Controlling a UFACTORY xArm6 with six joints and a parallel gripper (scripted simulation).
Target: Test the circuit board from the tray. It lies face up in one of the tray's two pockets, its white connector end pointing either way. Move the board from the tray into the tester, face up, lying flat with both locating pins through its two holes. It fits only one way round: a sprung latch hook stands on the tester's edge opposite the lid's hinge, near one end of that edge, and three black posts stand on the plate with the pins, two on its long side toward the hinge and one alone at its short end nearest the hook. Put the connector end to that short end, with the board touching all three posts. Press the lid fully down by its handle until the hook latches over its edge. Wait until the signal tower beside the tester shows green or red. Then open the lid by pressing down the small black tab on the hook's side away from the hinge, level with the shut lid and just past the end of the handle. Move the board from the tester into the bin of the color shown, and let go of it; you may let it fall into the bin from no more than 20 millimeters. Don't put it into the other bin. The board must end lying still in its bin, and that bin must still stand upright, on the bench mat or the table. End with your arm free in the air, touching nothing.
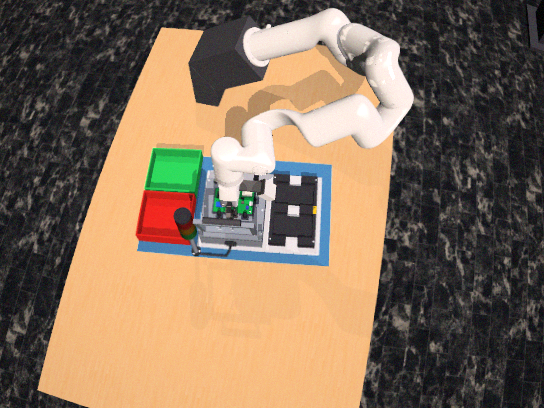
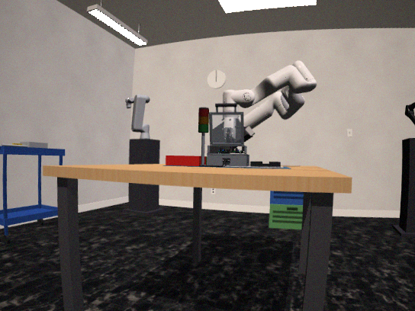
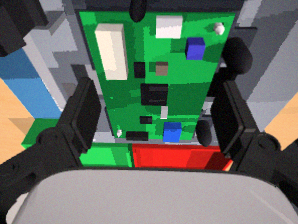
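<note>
My gripper is now 1 cm to the right of the tester plate and 1 cm above it. Also, from my hand: tester lid (12 cm ahead, 10 cm above, 3 cm to the left); then black tab (7 cm behind, 4 cm to the left, 1 cm above); then red bin (19 cm to the right, 8 cm ahead, 6 cm below).
</note>
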